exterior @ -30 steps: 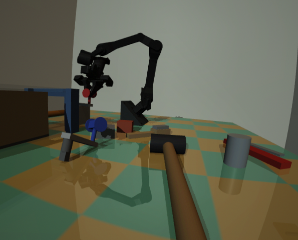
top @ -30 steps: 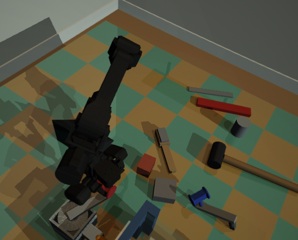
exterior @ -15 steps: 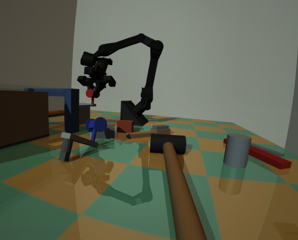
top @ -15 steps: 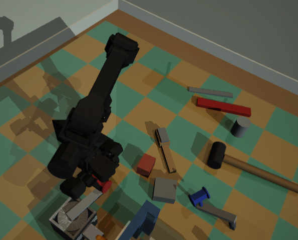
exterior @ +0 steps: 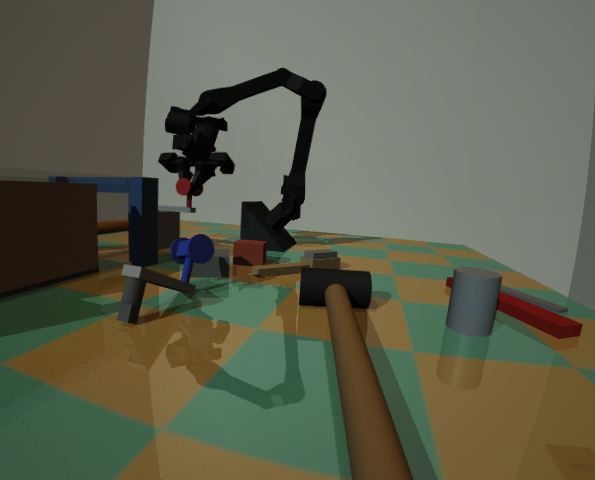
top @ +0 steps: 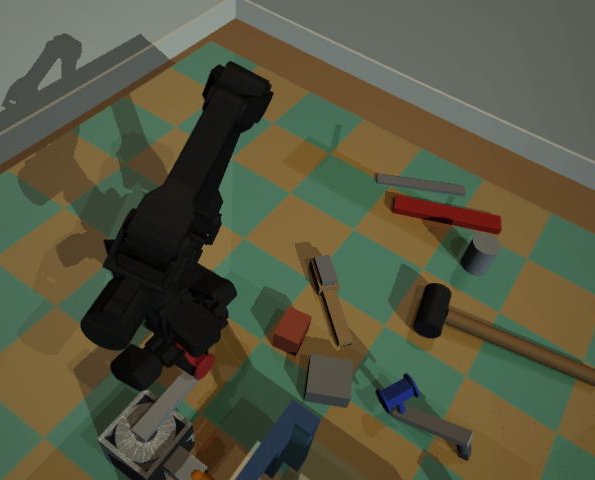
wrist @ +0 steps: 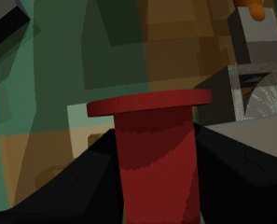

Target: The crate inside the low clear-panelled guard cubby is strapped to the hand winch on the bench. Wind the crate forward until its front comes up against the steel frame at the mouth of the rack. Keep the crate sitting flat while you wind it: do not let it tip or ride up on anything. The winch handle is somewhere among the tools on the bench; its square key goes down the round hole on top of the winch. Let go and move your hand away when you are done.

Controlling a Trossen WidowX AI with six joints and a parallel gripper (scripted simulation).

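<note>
The boxy winch is 110 mm to the right of my gripper tip, 100 mm below it and 30 mm behind it. Round my gripper tip: red cylindrical grip: 10 mm behind; then grey block: 150 mm to the left, 150 mm ahead, 120 mm below; then red-knobbed winch handle: 40 mm to the right, 30 mm below, 10 mm behind.
</note>
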